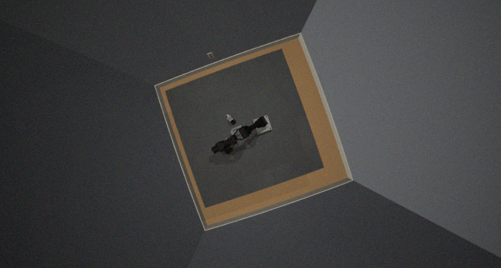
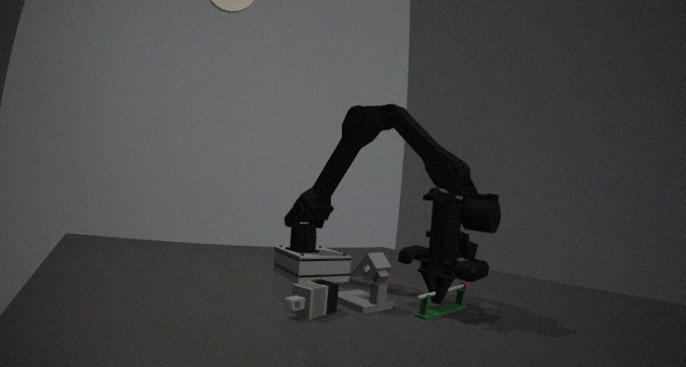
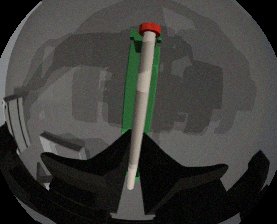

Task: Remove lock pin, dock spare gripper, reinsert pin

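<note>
The green pin cradle is 20 mm to the left of my gripper tip. Round my gripper tip: spare gripper: 140 mm behind, 210 mm to the right, 10 mm above; grey mount socket: 120 mm behind, 70 mm to the right, 30 mm above.
</note>
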